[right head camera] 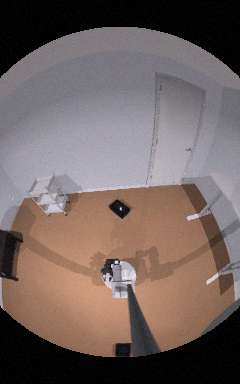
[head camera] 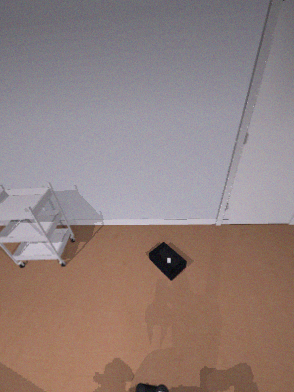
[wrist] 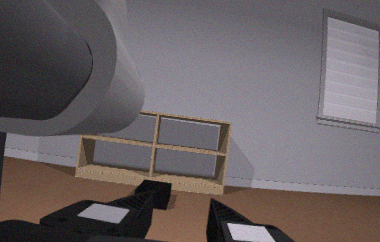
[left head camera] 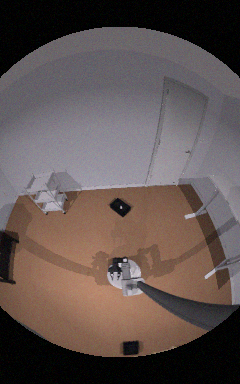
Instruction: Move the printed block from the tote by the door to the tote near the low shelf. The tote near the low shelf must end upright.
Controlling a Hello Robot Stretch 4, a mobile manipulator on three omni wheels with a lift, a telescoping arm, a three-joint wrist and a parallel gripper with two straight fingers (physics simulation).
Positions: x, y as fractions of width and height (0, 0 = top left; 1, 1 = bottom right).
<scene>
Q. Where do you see a white door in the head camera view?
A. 0.86, 0.49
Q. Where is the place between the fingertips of my gripper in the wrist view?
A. At 0.47, 0.87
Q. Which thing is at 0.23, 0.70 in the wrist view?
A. A low wooden shelf.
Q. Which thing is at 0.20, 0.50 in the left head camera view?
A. A white wheeled shelf cart.
</scene>
